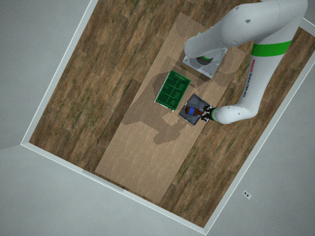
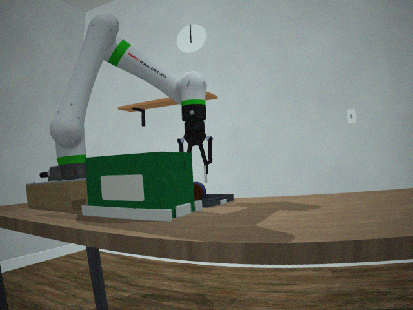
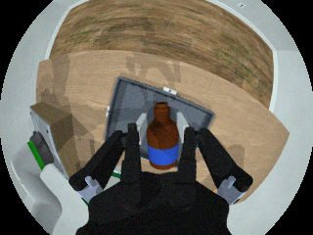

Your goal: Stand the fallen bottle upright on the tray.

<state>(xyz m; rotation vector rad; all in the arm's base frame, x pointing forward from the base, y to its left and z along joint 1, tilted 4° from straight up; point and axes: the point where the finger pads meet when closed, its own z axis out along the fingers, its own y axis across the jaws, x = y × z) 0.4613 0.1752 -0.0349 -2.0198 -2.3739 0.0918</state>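
My hand is 60 mm above the bottle, 50 mm to the left of it and 10 mm short of it. From my hand the other things lie so: green crate 320 mm to the right, 80 mm behind, 20 mm below; tray 90 mm below, 50 mm to the right, 10 mm behind.
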